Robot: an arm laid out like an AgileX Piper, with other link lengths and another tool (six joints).
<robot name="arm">
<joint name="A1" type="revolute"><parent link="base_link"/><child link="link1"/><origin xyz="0.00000 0.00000 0.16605" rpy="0.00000 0.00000 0.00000"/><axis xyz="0 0 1"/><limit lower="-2.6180" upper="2.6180"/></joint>
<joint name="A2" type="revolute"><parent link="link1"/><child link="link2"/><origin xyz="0.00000 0.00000 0.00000" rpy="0.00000 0.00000 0.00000"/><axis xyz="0 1 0"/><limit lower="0.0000" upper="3.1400"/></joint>
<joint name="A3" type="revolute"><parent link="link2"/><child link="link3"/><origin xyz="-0.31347 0.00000 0.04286" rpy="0.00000 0.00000 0.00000"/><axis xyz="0 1 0"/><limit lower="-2.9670" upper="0.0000"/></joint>
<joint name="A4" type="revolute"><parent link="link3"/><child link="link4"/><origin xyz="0.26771 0.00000 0.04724" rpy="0.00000 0.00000 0.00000"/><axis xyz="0.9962 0 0.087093"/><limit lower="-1.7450" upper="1.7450"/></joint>
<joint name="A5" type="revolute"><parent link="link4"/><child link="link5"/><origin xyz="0.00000 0.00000 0.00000" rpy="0.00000 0.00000 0.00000"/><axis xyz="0 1 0"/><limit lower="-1.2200" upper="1.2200"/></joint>
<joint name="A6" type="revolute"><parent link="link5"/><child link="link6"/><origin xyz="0.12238 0.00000 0.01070" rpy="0.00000 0.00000 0.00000"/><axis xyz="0.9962 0 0.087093"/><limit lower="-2.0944" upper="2.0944"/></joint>
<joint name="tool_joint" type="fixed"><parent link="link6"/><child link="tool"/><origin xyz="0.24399 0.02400 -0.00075" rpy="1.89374 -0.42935 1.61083"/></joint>
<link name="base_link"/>
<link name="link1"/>
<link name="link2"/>
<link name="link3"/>
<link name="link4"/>
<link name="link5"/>
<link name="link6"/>
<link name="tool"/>
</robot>
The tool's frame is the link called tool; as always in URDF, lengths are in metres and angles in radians.
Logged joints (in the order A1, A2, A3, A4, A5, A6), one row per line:
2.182 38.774 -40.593 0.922 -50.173 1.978
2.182 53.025 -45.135 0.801 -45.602 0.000
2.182 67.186 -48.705 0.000 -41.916 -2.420
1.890 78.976 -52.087 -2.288 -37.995 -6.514
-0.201 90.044 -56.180 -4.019 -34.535 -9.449
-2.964 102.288 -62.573 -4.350 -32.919 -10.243
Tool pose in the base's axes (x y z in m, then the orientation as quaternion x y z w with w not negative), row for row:
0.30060 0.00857 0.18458 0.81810 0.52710 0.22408 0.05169
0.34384 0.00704 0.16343 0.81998 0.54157 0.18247 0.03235
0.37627 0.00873 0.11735 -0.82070 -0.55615 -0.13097 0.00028
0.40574 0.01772 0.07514 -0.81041 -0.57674 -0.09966 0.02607
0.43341 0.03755 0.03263 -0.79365 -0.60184 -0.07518 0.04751
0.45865 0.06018 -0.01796 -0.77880 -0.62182 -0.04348 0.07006
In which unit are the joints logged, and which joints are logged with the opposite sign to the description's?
The joints are logged in degrees. Opposite sign: A1, A4, A5.
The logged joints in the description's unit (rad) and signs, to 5 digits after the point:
-0.03808 0.67673 -0.70848 -0.01609 0.87568 0.03452
-0.03808 0.92546 -0.78775 -0.01398 0.79591 0.00000
-0.03808 1.17262 -0.85006 0.00000 0.73157 -0.04224
-0.03299 1.37839 -0.90909 0.03993 0.66314 -0.11369
0.00351 1.57156 -0.98053 0.07014 0.60275 -0.16492
0.05173 1.78526 -1.09210 0.07592 0.57454 -0.17877

